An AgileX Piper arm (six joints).
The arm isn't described. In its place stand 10 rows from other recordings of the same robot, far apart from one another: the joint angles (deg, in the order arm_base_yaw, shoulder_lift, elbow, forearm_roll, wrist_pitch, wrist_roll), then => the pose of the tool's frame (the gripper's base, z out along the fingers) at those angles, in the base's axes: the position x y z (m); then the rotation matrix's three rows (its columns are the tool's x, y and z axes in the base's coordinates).
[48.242 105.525 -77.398 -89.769 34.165 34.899] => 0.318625 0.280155 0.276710; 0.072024 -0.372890 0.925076; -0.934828 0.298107 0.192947; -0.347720 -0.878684 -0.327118
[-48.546 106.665 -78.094 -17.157 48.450 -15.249] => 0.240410 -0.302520 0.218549; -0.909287 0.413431 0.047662; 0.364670 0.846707 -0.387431; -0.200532 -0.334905 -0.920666
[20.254 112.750 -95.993 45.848 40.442 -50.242] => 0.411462 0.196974 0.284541; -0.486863 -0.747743 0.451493; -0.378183 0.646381 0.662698; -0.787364 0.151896 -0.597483
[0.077 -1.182 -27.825 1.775 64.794 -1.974] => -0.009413 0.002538 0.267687; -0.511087 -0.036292 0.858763; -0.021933 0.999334 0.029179; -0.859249 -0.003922 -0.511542
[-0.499 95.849 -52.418 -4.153 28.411 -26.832] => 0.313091 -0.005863 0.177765; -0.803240 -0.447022 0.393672; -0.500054 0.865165 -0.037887; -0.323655 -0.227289 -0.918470
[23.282 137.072 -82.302 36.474 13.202 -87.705] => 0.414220 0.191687 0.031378; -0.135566 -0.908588 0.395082; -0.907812 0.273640 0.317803; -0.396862 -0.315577 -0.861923
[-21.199 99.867 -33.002 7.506 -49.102 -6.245] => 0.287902 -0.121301 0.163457; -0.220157 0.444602 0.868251; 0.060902 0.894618 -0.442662; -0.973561 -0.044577 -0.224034
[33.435 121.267 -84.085 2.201 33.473 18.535] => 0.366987 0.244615 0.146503; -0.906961 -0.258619 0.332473; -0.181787 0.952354 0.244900; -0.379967 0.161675 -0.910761
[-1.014 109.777 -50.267 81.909 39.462 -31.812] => 0.330474 0.051421 0.122335; -0.803355 0.453100 0.386419; 0.589658 0.514586 0.622499; 0.083208 0.727943 -0.680570
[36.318 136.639 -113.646 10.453 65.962 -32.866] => 0.383555 0.300648 0.143073; -0.416805 -0.908946 -0.009560; -0.891668 0.406793 0.198615; -0.176641 0.091308 -0.980031
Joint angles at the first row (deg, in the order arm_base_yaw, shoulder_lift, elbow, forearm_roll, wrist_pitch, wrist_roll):
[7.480 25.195 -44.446 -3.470 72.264 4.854]
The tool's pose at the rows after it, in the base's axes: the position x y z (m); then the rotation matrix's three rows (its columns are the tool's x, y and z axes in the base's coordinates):
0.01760 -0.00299 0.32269; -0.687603 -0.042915 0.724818; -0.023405 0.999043 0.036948; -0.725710 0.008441 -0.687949
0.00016 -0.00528 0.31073; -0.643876 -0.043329 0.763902; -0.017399 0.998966 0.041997; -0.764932 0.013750 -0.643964
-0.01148 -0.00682 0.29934; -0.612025 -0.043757 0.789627; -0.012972 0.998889 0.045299; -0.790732 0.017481 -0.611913
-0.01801 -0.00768 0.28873; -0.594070 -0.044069 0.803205; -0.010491 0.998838 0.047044; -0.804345 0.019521 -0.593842
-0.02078 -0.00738 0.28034; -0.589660 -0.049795 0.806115; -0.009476 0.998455 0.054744; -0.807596 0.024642 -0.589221
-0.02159 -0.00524 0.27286; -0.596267 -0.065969 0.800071; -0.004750 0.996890 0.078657; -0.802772 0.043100 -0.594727
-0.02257 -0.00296 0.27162; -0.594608 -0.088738 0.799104; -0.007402 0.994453 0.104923; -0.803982 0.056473 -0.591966
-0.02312 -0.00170 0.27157; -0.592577 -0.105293 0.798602; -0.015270 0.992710 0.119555; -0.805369 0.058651 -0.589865
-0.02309 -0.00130 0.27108; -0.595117 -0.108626 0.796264; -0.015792 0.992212 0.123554; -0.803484 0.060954 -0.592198
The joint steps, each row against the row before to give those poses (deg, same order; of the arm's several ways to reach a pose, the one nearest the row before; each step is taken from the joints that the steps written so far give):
[0.003 -7.671 3.017 -0.003 0.227 0.003]
[-0.007 -6.294 2.642 0.006 0.261 -0.007]
[0.004 -4.872 2.265 -0.003 0.241 0.004]
[0.000 -3.497 2.071 0.000 0.124 -0.001]
[0.001 -2.098 1.647 0.436 0.098 -0.108]
[0.001 -1.278 1.486 1.467 0.127 -0.112]
[-0.004 -0.443 0.230 1.569 -0.003 -0.617]
[0.003 -0.144 0.000 0.869 0.001 -0.710]
[-0.002 -0.001 0.085 0.257 0.087 -0.084]

